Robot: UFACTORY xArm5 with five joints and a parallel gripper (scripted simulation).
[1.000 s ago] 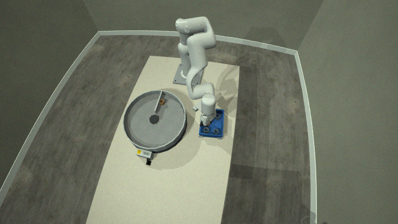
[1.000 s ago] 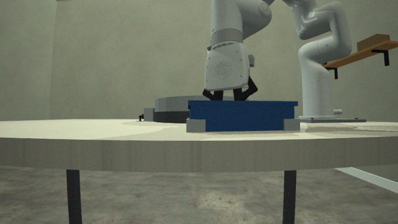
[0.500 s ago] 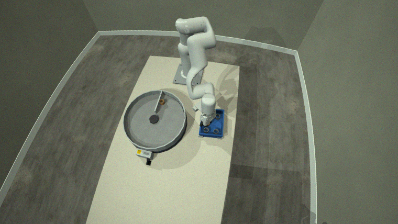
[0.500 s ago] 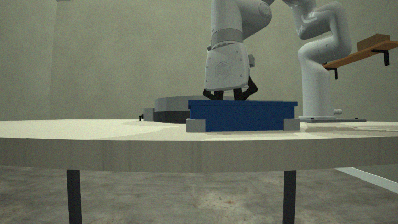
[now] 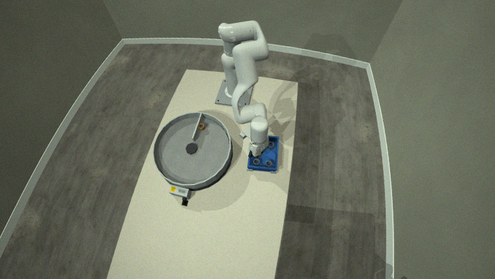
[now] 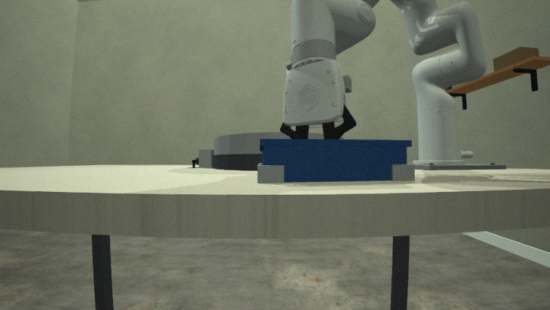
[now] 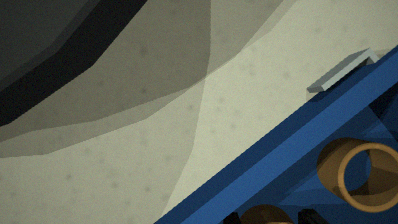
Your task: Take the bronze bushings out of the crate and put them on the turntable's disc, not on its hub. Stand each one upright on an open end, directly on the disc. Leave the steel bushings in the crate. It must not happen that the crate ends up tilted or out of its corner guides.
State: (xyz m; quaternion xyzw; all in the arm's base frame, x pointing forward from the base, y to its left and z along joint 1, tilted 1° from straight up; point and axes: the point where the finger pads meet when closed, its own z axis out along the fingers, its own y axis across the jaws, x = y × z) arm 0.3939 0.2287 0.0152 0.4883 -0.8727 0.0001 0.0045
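Now: hand 30 mm to the right of the blue crate and 10 mm above it. Also, from my hand: grey turntable disc 340 mm to the right, 70 mm ahead, 20 mm above.
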